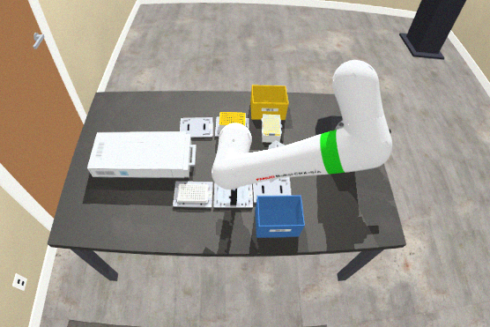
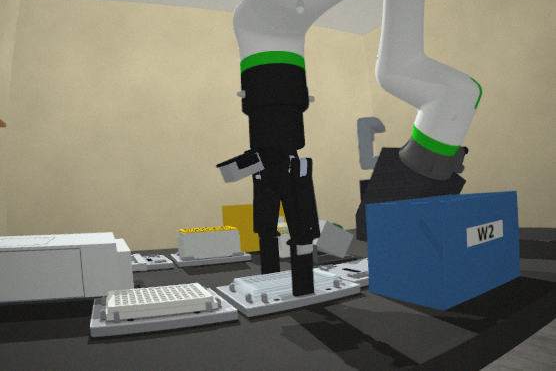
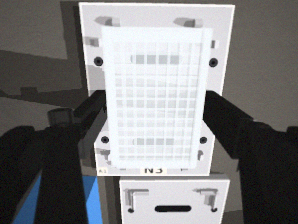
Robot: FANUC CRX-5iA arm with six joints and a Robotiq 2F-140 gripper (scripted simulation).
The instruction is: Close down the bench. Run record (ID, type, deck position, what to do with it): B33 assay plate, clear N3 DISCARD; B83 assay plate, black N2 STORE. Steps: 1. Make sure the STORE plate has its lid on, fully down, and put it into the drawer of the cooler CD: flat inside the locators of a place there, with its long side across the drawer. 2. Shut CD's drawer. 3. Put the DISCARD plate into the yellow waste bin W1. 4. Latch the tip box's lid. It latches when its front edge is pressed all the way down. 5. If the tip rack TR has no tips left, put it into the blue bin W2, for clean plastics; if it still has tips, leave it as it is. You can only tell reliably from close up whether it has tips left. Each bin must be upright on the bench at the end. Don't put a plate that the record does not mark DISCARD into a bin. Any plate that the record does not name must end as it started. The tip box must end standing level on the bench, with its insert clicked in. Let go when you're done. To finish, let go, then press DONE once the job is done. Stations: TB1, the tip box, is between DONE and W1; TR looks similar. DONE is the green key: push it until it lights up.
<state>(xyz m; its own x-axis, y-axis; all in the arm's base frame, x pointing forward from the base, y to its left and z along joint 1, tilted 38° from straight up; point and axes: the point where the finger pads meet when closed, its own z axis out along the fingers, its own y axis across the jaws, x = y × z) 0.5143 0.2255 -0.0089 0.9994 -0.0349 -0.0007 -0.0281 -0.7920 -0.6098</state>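
The nest N3 lies 30 mm below my hand. Round my hand: blue bin W2 (180 mm behind, 140 mm to the left); then white well plate (170 mm ahead, 20 mm below); then DONE key block (210 mm behind, 200 mm to the right, 20 mm above).
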